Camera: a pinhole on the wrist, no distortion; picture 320 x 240 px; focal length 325.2 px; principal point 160.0 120.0 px. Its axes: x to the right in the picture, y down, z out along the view. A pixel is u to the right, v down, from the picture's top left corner.
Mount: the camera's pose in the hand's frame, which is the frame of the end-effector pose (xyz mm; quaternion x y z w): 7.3 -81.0 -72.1 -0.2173 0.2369 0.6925 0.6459
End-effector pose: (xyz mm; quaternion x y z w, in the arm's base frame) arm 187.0 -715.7 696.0 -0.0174 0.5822 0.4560 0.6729
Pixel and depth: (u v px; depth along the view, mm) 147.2 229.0 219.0
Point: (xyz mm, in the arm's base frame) 251.4 -668.4 803.9
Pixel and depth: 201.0 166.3 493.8
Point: 243.9 -441.3 974.0
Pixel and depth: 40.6 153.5 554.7
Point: 510.9 -407.0 927.7
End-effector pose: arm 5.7 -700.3 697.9 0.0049 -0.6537 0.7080 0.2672
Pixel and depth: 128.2 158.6 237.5
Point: -40.8 -829.4 670.3
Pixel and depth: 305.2 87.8 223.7
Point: -81.4 -732.5 587.6
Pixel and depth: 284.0 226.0 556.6
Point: -80.4 -1001.9 283.8
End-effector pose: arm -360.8 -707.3 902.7 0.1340 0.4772 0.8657 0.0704
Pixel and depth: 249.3 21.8 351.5
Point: -419.8 -679.7 1175.1
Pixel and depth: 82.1 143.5 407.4
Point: -254.6 -506.0 1133.6
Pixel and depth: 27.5 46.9 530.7
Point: -356.1 -329.5 1233.2
